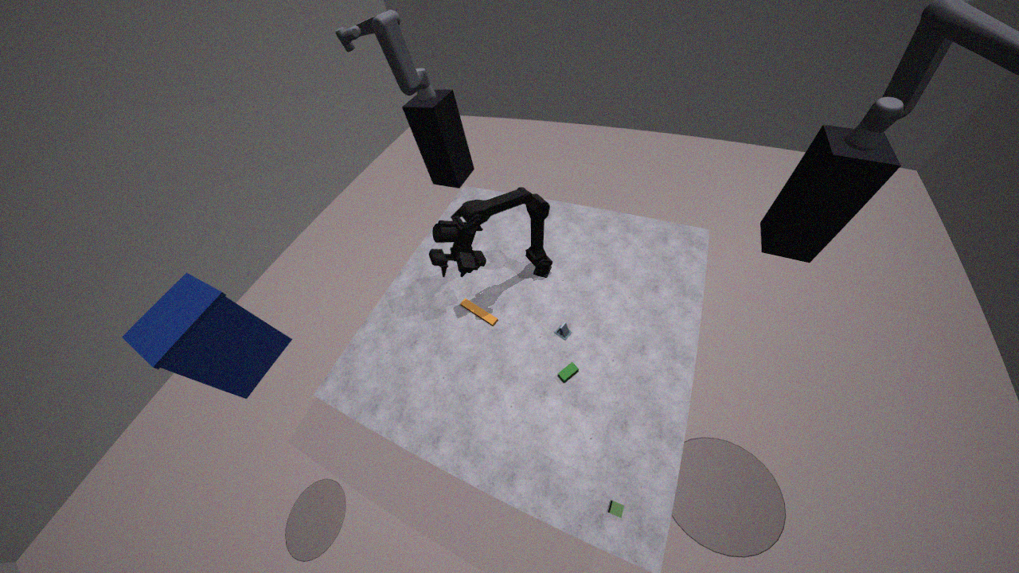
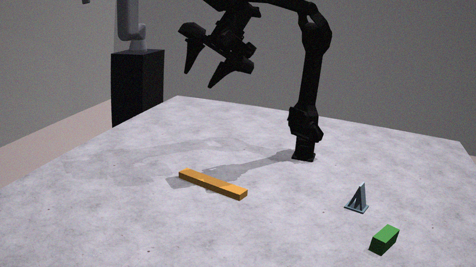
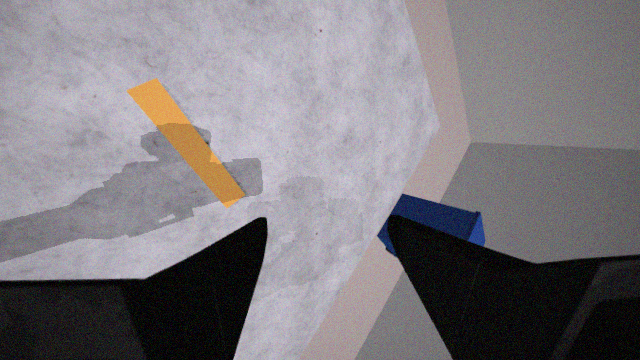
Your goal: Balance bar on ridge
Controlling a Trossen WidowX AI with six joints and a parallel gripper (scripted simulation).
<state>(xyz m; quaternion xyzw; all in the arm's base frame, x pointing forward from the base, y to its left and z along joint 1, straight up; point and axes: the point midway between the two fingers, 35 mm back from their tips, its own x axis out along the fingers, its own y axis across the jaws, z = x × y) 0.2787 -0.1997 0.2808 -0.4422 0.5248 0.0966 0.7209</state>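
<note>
My gripper tip is now 24 cm above the orange bar, 4 cm to the right of it and 1 cm past it. Round my gripper tip: green block: 46 cm to the left, 24 cm below, 11 cm ahead.
</note>
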